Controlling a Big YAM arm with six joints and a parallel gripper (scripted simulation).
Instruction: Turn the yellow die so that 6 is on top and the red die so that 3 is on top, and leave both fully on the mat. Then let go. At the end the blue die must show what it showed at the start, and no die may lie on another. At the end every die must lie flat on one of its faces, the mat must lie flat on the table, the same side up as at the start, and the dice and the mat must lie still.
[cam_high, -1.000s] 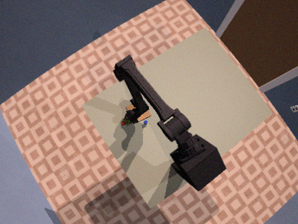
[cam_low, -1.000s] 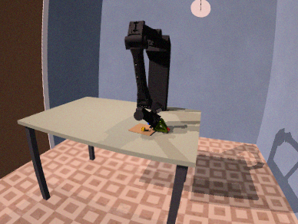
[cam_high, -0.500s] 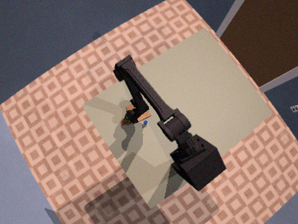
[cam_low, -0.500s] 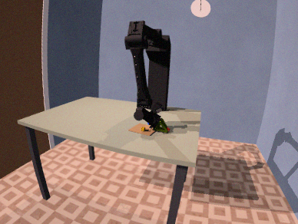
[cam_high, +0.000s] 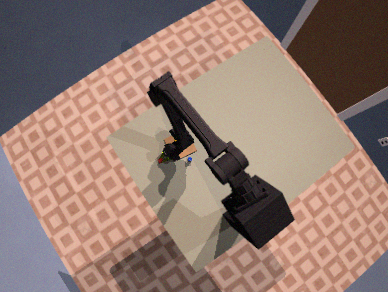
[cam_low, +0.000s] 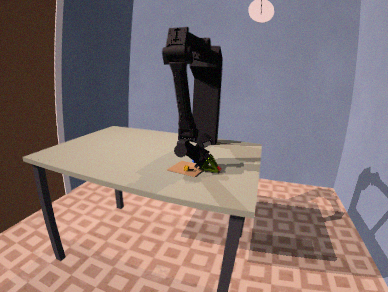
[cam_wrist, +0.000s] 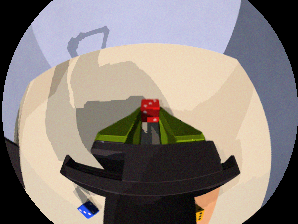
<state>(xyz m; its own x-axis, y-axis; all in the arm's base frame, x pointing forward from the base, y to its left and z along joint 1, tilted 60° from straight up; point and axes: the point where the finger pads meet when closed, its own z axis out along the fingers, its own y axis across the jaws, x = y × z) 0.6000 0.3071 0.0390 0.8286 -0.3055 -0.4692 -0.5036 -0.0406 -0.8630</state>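
Now: the red die right at my hand. From my hand the other things lie so: yellow die 90 mm ahead, 110 mm to the right; then blue die 30 mm behind, 160 mm to the right; then orange mat 60 mm ahead, 120 mm to the right, 10 mm below.
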